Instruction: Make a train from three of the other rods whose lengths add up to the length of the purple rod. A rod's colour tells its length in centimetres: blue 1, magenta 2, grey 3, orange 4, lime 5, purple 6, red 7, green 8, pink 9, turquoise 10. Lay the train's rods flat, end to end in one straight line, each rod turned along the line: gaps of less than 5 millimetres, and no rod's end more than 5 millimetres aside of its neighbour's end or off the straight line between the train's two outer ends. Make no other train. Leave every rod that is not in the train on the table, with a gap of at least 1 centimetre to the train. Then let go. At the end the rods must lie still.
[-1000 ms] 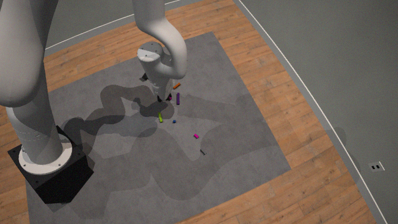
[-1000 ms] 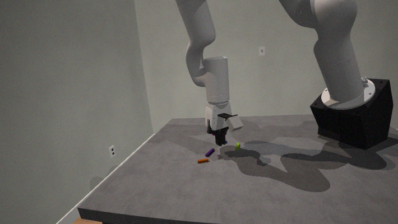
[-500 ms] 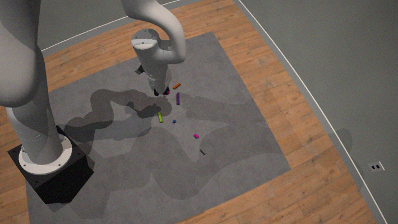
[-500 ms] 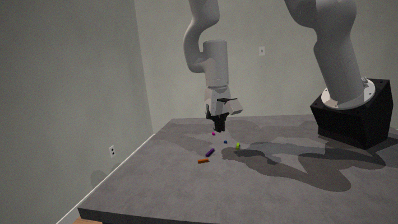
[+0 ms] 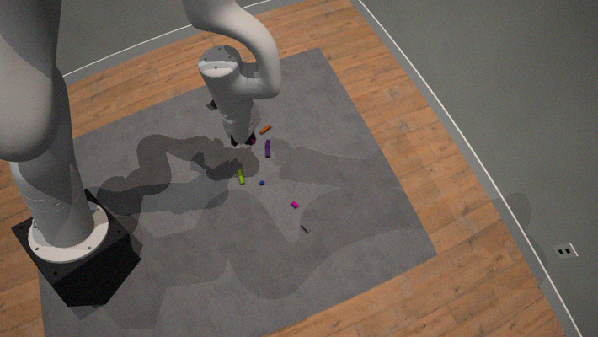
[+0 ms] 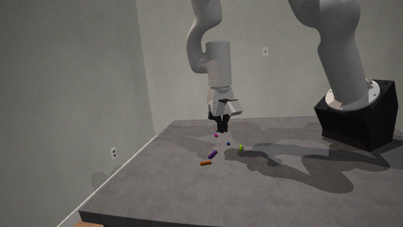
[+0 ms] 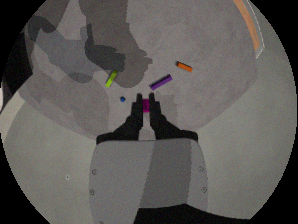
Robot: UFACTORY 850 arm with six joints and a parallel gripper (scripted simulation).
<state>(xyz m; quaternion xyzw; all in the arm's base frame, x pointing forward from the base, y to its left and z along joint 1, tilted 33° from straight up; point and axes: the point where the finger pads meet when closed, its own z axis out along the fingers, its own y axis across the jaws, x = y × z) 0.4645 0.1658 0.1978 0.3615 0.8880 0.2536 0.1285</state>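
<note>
My gripper is now 12 cm above the blue rod, 10 cm to the left of it and 1 cm short of it. Round my hand: lime rod (12 cm below, 7 cm to the right, 5 cm behind); purple rod (12 cm below, 4 cm ahead, 2 cm to the left); orange rod (12 cm below, 9 cm to the left, 4 cm ahead).
</note>
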